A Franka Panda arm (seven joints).
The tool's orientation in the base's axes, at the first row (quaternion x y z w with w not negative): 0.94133, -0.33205, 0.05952, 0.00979
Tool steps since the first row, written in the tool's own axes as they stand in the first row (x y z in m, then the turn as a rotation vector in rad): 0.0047, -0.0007, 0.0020, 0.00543, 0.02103, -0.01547; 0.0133, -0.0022, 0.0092, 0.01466, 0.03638, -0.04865; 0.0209, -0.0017, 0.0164, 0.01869, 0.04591, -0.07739; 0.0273, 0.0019, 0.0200, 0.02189, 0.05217, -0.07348; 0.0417, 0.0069, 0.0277, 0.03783, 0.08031, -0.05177; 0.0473, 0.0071, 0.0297, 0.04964, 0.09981, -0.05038; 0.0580, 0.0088, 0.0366, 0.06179, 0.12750, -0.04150; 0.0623, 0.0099, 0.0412, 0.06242, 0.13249, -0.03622; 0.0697, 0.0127, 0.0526, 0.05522, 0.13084, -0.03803; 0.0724, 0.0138, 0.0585, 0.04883, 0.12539, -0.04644; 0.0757, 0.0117, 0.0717, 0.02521, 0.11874, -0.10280; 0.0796, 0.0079, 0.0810, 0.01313, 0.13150, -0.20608
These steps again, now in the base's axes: 0.0043, -0.0025, -0.0014, -0.01061, -0.01888, 0.01556; 0.0126, -0.0071, -0.0075, -0.01660, -0.03468, 0.04927; 0.0189, -0.0127, -0.0138, -0.02249, -0.04295, 0.07807; 0.0220, -0.0197, -0.0167, -0.02352, -0.05006, 0.07444; 0.0308, -0.0330, -0.0227, -0.02654, -0.08319, 0.05418; 0.0352, -0.0368, -0.0240, -0.02949, -0.10584, 0.05379; 0.0432, -0.0452, -0.0296, -0.03651, -0.13551, 0.04583; 0.0463, -0.0490, -0.0337, -0.03859, -0.14010, 0.04056; 0.0514, -0.0564, -0.0442, -0.04331, -0.13421, 0.04154; 0.0535, -0.0593, -0.0498, -0.04572, -0.12549, 0.04925; 0.0587, -0.0605, -0.0625, -0.06575, -0.10231, 0.10254; 0.0651, -0.0605, -0.0711, -0.09397, -0.09873, 0.20336
